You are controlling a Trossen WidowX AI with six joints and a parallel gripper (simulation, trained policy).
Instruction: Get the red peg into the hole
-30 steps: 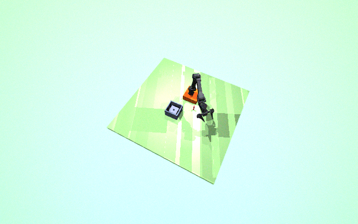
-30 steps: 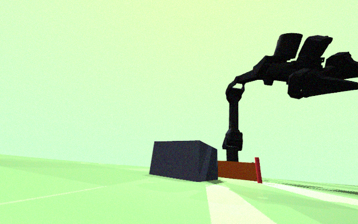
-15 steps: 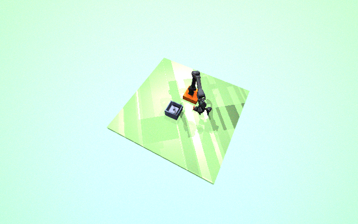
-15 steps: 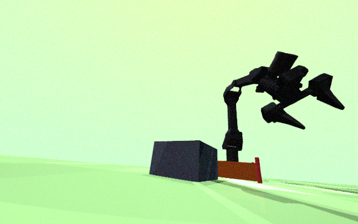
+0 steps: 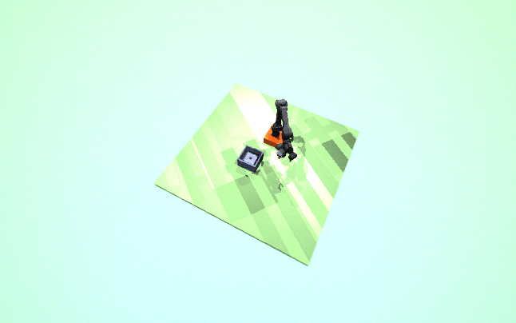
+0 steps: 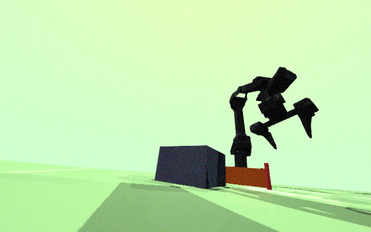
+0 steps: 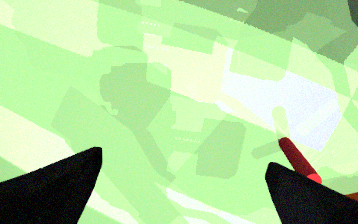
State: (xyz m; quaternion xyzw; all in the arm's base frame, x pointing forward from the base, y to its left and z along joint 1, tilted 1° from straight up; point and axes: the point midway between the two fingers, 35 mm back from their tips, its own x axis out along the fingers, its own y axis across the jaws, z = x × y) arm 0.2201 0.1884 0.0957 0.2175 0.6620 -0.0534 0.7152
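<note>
Right now the red peg is 60 mm behind my gripper tip, 80 mm to the right of it and 90 mm below it. From my gripper tip the other things lie so: pale plate: 90 mm ahead, 270 mm to the right, 80 mm below; dark box: 90 mm ahead, 270 mm to the right, 100 mm below.
</note>
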